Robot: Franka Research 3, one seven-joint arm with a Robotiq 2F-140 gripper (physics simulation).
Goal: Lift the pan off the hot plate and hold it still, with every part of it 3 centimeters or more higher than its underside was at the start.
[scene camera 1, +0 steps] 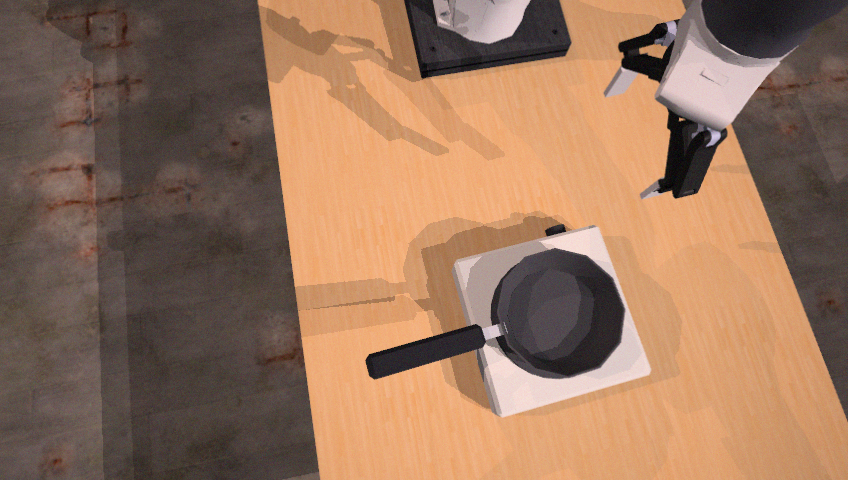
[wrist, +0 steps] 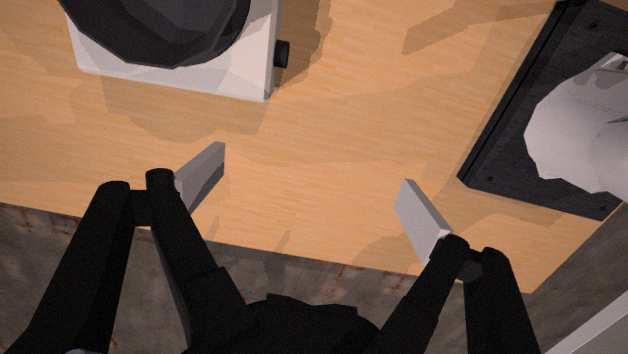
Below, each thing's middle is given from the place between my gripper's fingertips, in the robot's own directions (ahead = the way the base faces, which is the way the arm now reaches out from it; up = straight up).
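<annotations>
You'd find the dark pan (scene camera 1: pixel 559 311) 0.11 m below my hand, 0.24 m to the right of it and 0.15 m ahead of it. As for the white hot plate (scene camera 1: pixel 512 386), that's 0.16 m ahead of my hand, 0.15 m to the right of it and 0.19 m below it.
</annotations>
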